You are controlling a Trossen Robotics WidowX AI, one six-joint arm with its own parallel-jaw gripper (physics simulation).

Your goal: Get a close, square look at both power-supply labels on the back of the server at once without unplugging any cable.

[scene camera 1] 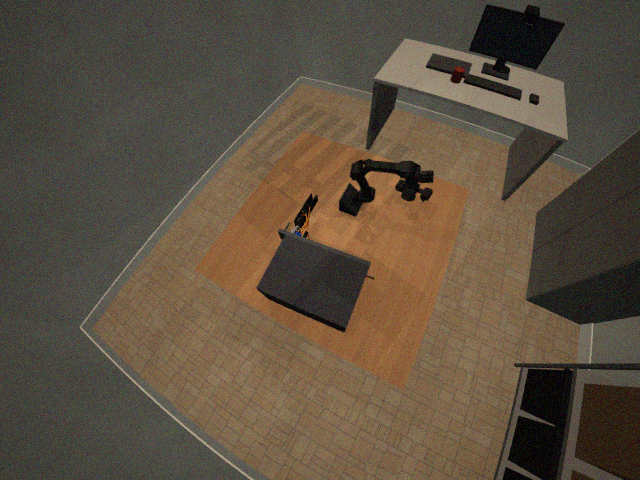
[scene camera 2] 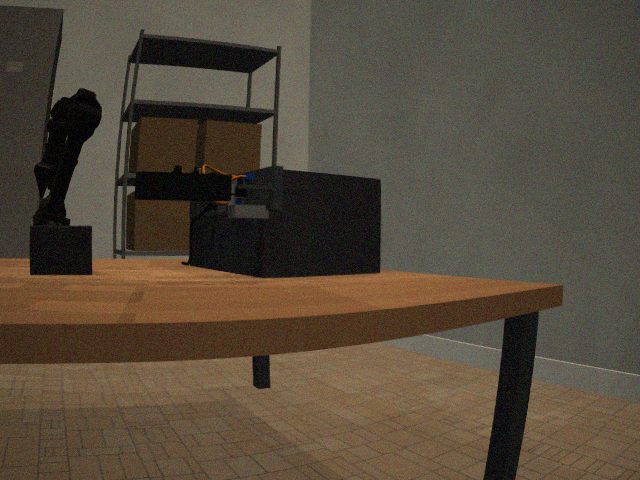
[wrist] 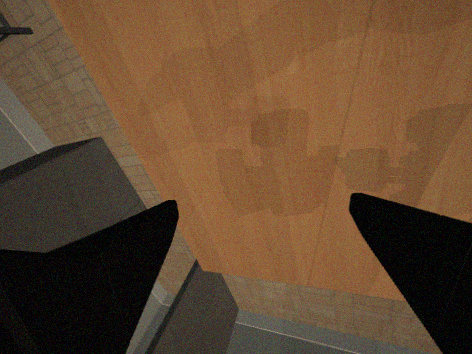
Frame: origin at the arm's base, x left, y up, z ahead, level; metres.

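Where they show: gripper, fingertip midpoint: (scene camera 1: 415, 198) (scene camera 2: 45, 193) (wrist: 261, 204); arm's base, origin of the base link: (scene camera 1: 355, 197) (scene camera 2: 51, 249).
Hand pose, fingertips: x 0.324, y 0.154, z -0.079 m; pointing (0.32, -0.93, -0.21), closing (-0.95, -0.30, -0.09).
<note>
Each offset is from my fingertips to the top centre of the thing. "spot": to the spot under its first point.
The server housing, a dark box (scene camera 1: 315, 281) (scene camera 2: 325, 222), stands on the wooden table (scene camera 1: 413, 310) (scene camera 2: 361, 315) (wrist: 300, 75). A black bar {dx -0.453, dy +0.018, dz +0.393 m} (scene camera 1: 312, 200) (scene camera 2: 170, 186) sticks out from its back corner, with orange cables {spot: dx -0.422, dy -0.006, dz +0.407 m} (scene camera 1: 308, 214) (scene camera 2: 211, 168) and blue connectors {dx -0.394, dy +0.012, dz +0.545 m} (scene camera 1: 297, 233) (scene camera 2: 249, 176) by it. Neither power-supply label can be made out. My gripper (scene camera 1: 416, 195) (wrist: 261, 204) is open and empty, above the table on the far side of the arm's base from the box. In scene camera 2 the fingers cannot be told from the dark arm.
The arm's base block (scene camera 1: 349, 200) (scene camera 2: 61, 250) stands near the black bar. A white desk (scene camera 1: 423, 87) with a monitor (scene camera 1: 516, 36) is behind the table. A grey cabinet (scene camera 1: 584, 242) stands to the right. A shelf rack (scene camera 2: 276, 103) holds brown boxes.
</note>
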